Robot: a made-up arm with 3 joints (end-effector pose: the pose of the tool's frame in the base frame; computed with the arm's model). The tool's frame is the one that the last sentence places.
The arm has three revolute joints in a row. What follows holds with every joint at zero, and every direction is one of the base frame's.
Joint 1 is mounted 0.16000 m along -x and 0.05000 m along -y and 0.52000 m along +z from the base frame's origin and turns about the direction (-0.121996, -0.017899, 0.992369), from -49.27 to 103.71 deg.
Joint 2 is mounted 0.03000 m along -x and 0.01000 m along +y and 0.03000 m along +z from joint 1 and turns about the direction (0.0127, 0.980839, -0.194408), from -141.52 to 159.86 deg.
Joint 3 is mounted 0.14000 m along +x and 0.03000 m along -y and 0.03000 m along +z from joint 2 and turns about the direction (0.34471, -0.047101, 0.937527), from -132.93 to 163.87 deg.
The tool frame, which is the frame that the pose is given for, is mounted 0.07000 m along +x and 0.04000 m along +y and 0.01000 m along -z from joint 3; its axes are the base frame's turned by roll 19.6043, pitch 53.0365 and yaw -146.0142 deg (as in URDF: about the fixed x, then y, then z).
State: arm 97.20 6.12 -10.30
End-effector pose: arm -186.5 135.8 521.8 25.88 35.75 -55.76
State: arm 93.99 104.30 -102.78
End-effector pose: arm -13.7 -116.1 436.7 138.78 -38.27 -146.00
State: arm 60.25 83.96 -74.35
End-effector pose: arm -55.5 -126.9 387.4 86.51 -33.68 -152.23
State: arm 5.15 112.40 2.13
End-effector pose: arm -246.0 -77.3 350.3 -11.91 -52.38 -173.37
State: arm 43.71 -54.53 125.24
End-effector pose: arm -209.6 -53.2 650.2 38.11 34.41 52.92
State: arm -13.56 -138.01 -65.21
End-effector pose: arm -348.9 -46.6 698.6 -144.89 0.60 -3.44
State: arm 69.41 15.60 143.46
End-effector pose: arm -132.6 3.0 597.1 -169.87 73.54 -135.91
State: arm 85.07 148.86 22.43
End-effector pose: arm -180.2 -232.7 434.0 18.63 -81.59 -149.50
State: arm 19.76 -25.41 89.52
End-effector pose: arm -143.6 22.1 645.4 54.79 60.39 -0.86
